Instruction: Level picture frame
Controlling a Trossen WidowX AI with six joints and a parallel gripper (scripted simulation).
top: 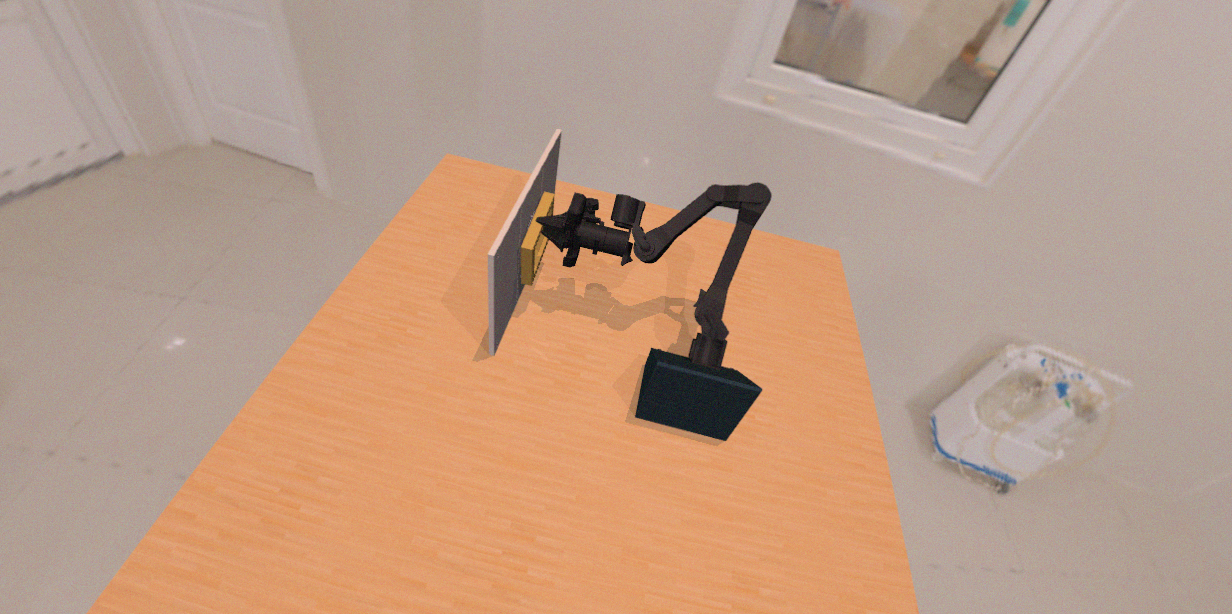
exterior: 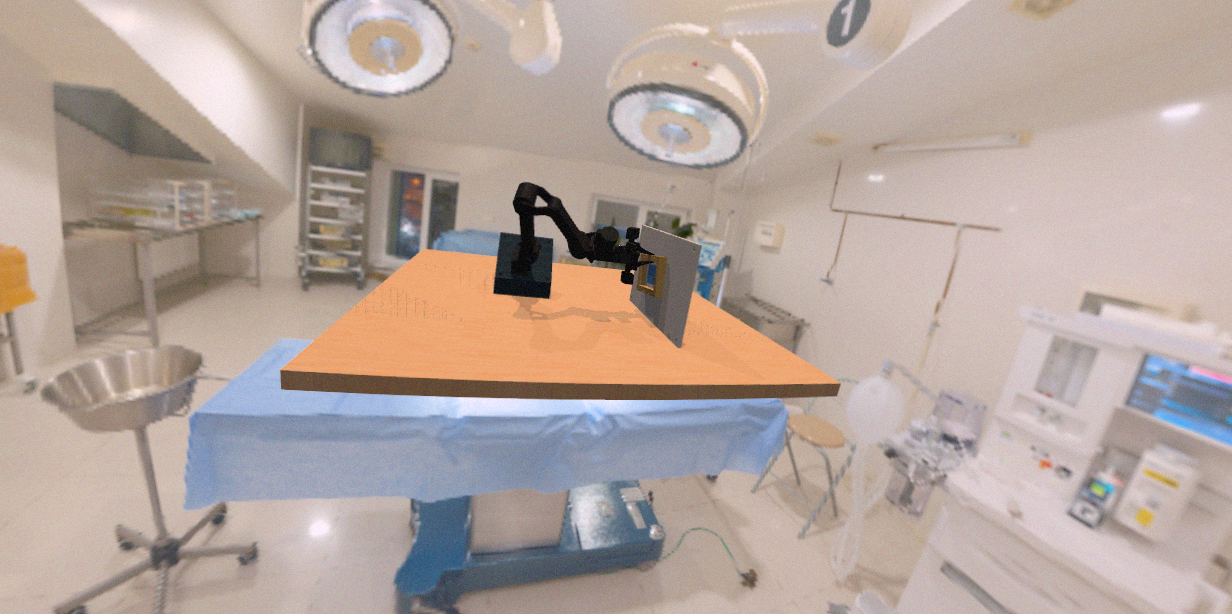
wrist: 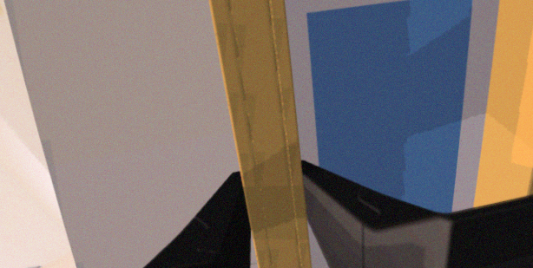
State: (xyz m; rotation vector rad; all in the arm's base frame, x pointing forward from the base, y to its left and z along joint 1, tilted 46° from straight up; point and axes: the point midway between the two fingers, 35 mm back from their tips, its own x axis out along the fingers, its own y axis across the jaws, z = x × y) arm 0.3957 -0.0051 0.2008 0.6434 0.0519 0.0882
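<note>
My gripper tip is now 1 cm to the left of the picture frame and 5 cm above it. From my gripper tip the other things lie so: grey wall panel (2 cm ahead, 2 cm to the right, 6 cm below).
</note>
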